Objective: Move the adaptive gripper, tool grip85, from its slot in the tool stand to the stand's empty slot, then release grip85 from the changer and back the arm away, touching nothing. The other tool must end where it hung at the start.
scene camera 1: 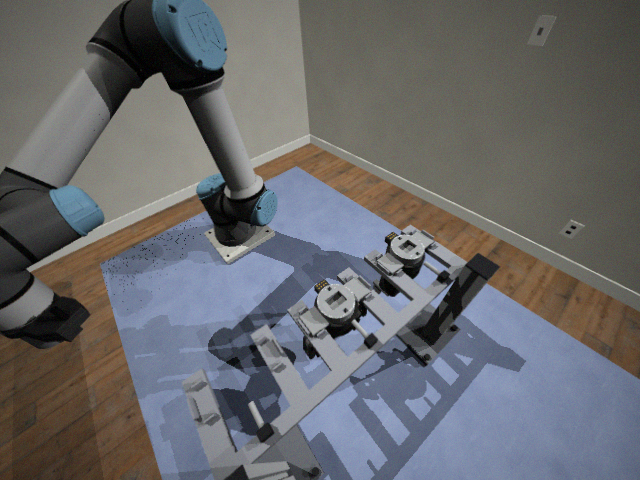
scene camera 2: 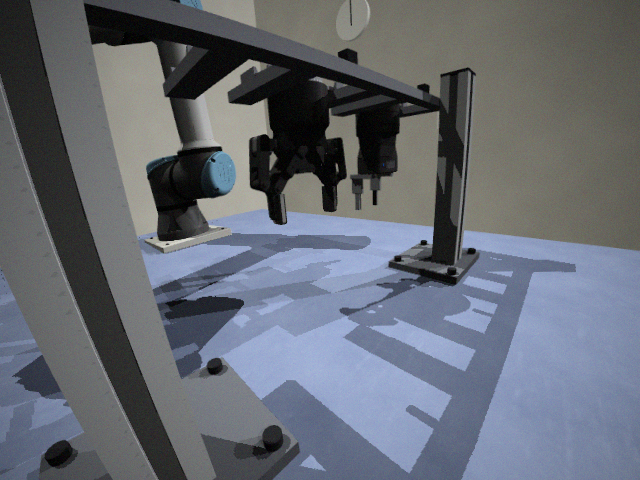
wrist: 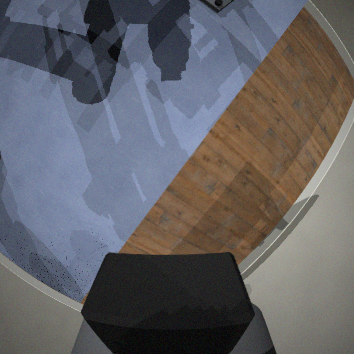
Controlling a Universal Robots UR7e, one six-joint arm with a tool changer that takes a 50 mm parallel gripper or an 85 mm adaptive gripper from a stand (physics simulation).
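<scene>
The arm's bare changer end is high at the left of scene view 1, apart from the stand, with no tool on it. The adaptive gripper, grip85, hangs in the stand's middle slot, with its two fingers spread and nothing between them. Its round top plate sits between the slot's two arms. The parallel gripper hangs in the far slot beside the far post; its top plate faces up. The near slot, between two bare fork arms, is empty. Neither tool shows in the wrist view.
The stand's long rail runs between the far post and the near post. Each slot has a pin with a black block. The robot's base stands on the blue mat behind the stand. Walls stand behind.
</scene>
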